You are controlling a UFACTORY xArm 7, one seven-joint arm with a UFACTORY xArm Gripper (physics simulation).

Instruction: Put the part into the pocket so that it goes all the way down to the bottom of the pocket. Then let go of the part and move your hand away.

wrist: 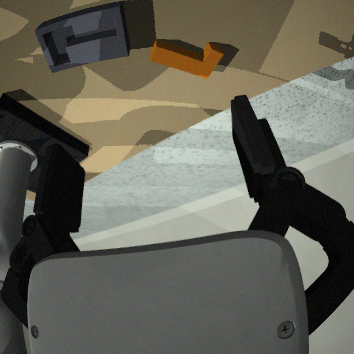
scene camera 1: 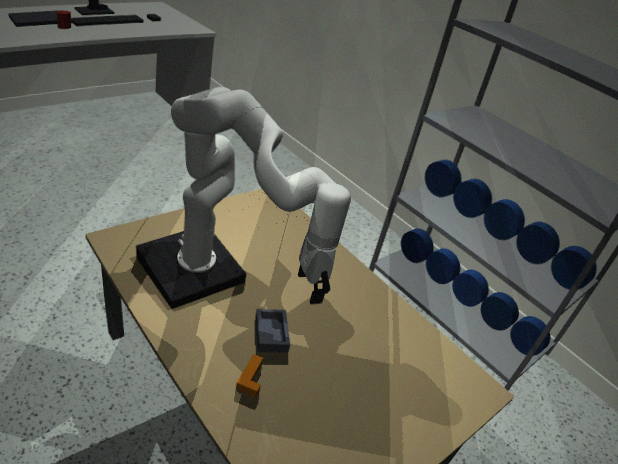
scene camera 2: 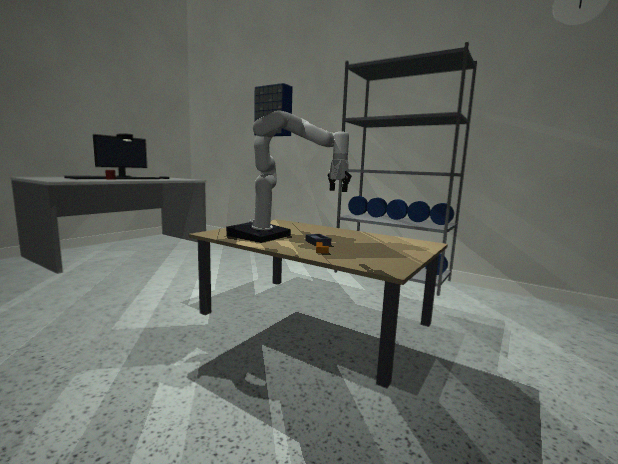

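Pixels of known places: gripper, between the fingertips: [wrist: 144, 135] [scene camera 1: 309, 289] [scene camera 2: 338, 191]; arm's base, origin of its link: [wrist: 15, 155] [scene camera 1: 196, 258] [scene camera 2: 262, 227].
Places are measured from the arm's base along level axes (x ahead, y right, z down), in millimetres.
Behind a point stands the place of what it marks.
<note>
The orange L-shaped part [scene camera 1: 249, 372] {y 167, x 436, z 17 mm} [scene camera 2: 322, 248] {y 206, x 465, z 24 mm} [wrist: 182, 61] {y 157, x 432, z 17 mm} lies on the table beside the dark grey pocket block [scene camera 1: 272, 348] {y 50, x 410, z 29 mm} [scene camera 2: 315, 241] {y 71, x 373, z 25 mm} [wrist: 92, 61] {y 39, x 340, z 10 mm}, apart from it. The block's recess faces up and the part is outside it. My gripper [scene camera 1: 310, 286] {y 34, x 473, z -245 mm} [scene camera 2: 338, 189] {y 34, x 473, z -245 mm} [wrist: 144, 135] {y 34, x 473, z -245 mm} is open, with nothing between its fingers. It hangs high above the table, and in scene camera 1 it shows above and to the right of the block. In the wrist view the block and the part show near the top edge, beyond the fingertips.
The arm stands on a black base plate [scene camera 1: 165, 280] {y 138, x 19, z 6 mm} [scene camera 2: 250, 235] {y 159, x 23, z 18 mm} on the wooden table [scene camera 1: 320, 385] {y 30, x 582, z 47 mm} [scene camera 2: 420, 250] {y -123, x 894, z 47 mm}. A metal shelf rack [scene camera 1: 431, 100] [scene camera 2: 344, 100] with blue discs stands behind the table. A grey desk [scene camera 1: 185, 75] [scene camera 2: 35, 210] with a monitor [scene camera 2: 120, 152] and a red cup [scene camera 1: 64, 20] [scene camera 2: 110, 174] stands at the left.
</note>
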